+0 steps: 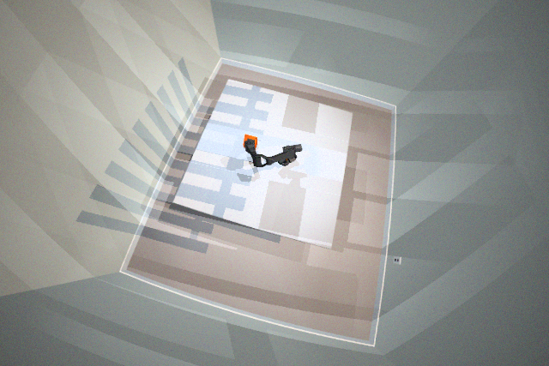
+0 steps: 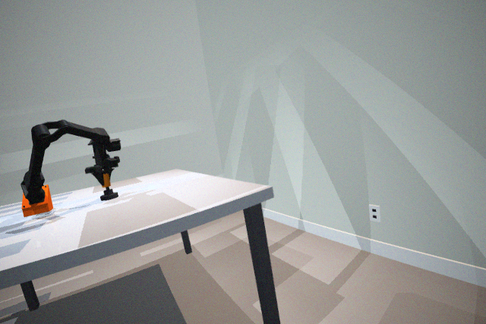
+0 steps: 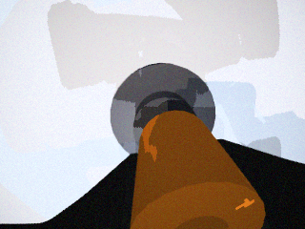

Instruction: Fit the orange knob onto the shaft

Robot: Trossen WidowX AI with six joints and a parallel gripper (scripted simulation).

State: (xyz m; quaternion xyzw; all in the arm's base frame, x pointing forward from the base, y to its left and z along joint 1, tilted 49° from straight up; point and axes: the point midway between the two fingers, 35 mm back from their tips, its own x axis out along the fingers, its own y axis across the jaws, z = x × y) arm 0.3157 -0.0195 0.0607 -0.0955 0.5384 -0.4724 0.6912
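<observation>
My gripper tip is 20 mm below the orange knob. The rest, counted from my gripper tip: dark round pedestal (40 mm below).
</observation>
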